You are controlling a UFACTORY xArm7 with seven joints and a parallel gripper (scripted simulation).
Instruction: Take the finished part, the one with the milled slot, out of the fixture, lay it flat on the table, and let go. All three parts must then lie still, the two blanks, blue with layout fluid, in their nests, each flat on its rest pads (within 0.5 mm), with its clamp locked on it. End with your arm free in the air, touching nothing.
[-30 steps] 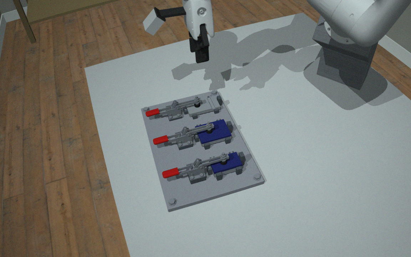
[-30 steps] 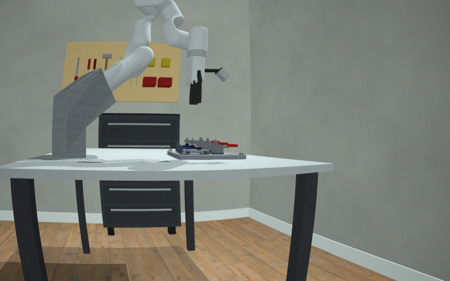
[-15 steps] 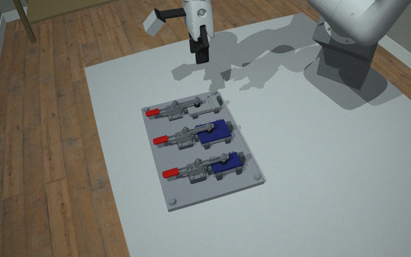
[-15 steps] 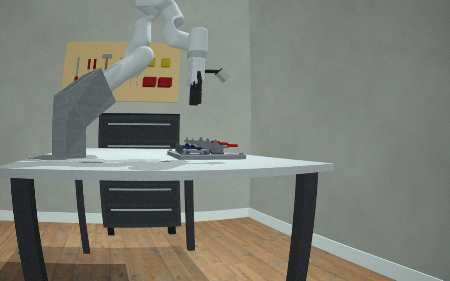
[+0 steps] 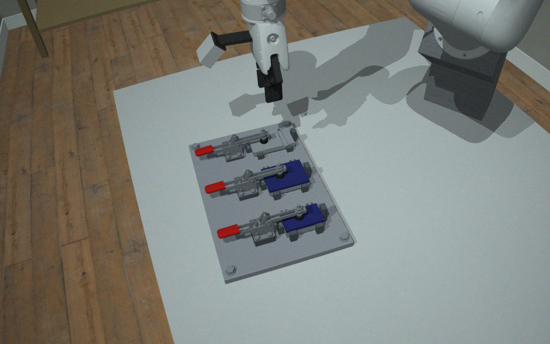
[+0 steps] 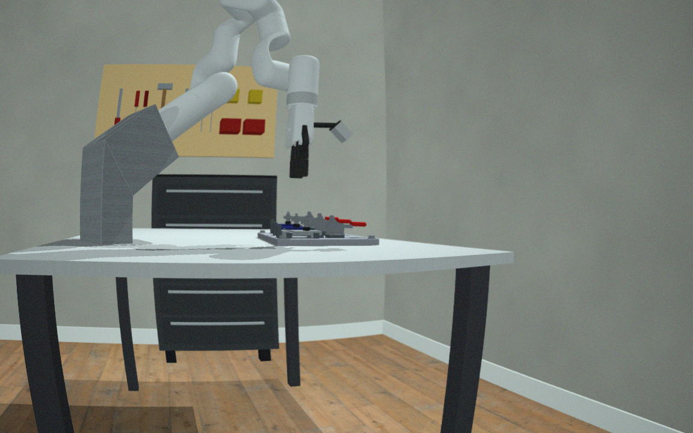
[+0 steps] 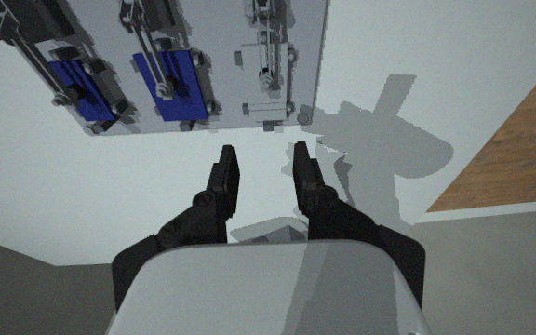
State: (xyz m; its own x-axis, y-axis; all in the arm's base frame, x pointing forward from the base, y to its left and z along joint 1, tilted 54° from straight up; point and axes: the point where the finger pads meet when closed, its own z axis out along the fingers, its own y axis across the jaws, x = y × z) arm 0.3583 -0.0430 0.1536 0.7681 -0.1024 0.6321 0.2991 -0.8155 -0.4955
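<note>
My hand is 130 mm above the toggle clamp, 80 mm short of it and 30 mm to the right of it. The rest, counted from my hand: grey finished part (150 mm below, 10 mm to the right, 10 mm behind); grey fixture plate (170 mm below, 120 mm to the left, 10 mm ahead).
</note>
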